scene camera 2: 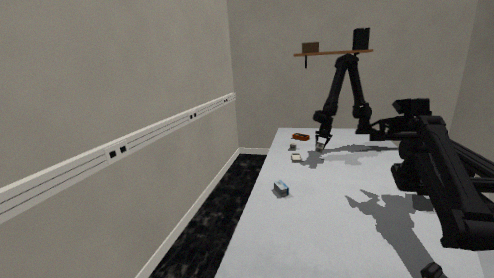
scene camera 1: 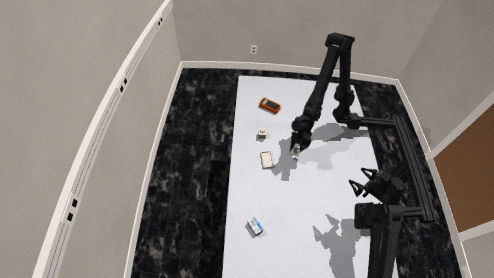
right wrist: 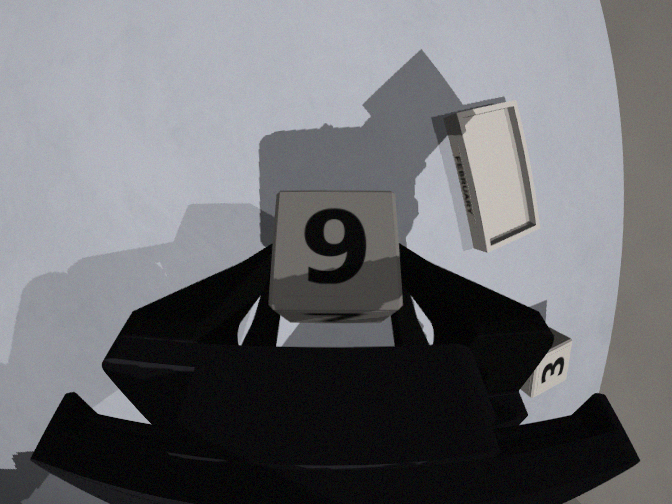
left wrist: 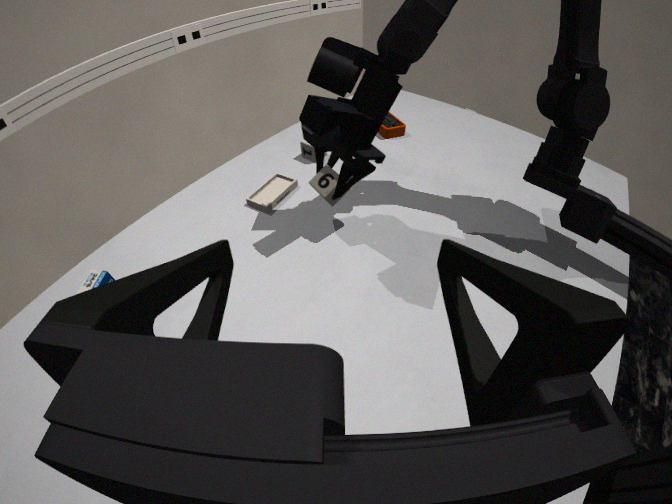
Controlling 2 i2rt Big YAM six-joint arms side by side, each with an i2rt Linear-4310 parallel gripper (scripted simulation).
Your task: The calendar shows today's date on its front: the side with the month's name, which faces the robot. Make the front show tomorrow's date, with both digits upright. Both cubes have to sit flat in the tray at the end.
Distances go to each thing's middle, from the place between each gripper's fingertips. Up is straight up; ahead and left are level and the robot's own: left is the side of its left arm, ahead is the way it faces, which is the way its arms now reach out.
Labels:
Right now the cream tray (right wrist: 488, 144) is 14 cm ahead of my right hand, 7 cm below it and 2 cm to the left of it.
The cream tray lies 360 mm ahead of my left hand, 280 mm below it and 240 mm to the right of it.

